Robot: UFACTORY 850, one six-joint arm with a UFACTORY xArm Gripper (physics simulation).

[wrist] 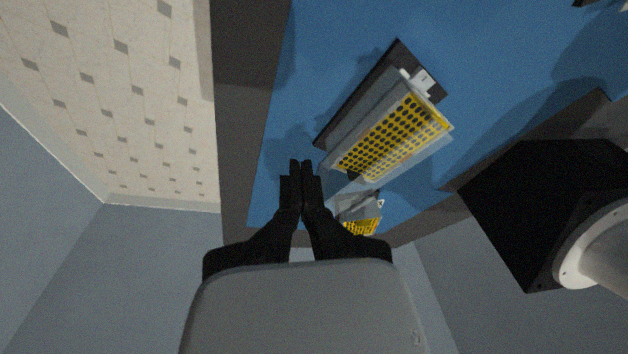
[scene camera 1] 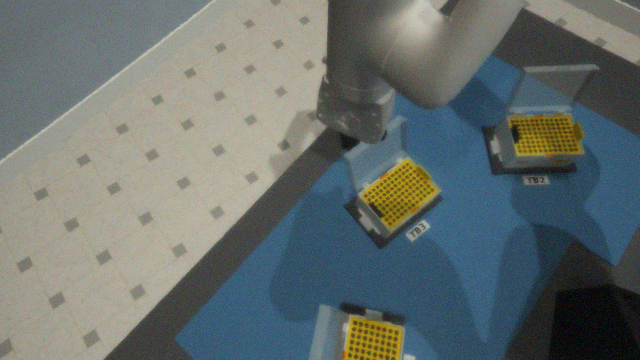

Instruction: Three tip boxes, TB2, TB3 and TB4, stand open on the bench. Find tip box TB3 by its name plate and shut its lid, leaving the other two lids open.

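Note:
Tip box TB3 [scene camera 1: 400,194] [wrist: 390,137] sits at mid-mat beside its "TB3" plate [scene camera 1: 417,230]. Its clear lid [scene camera 1: 378,152] [wrist: 420,154] stands open on the side towards the floor. My gripper [scene camera 1: 351,142] [wrist: 299,170] is shut and empty, close behind the lid; the wrist hides part of the fingers in the scene view, and I cannot tell whether they touch the lid. TB2 [scene camera 1: 545,136], with its plate [scene camera 1: 536,180], has its lid [scene camera 1: 552,89] open. The third box, TB4 [scene camera 1: 374,337] [wrist: 361,226], has its lid [scene camera 1: 326,332] open; its plate is not visible.
The boxes stand on a blue mat [scene camera 1: 240,305] [wrist: 490,30] on a dark bench [scene camera 1: 200,280] [wrist: 245,120]. The bench edge runs beside the tiled floor on the left. The black pedestal [scene camera 1: 590,325] [wrist: 545,200] stands at the opposite side. The arm passes over the mat near TB3.

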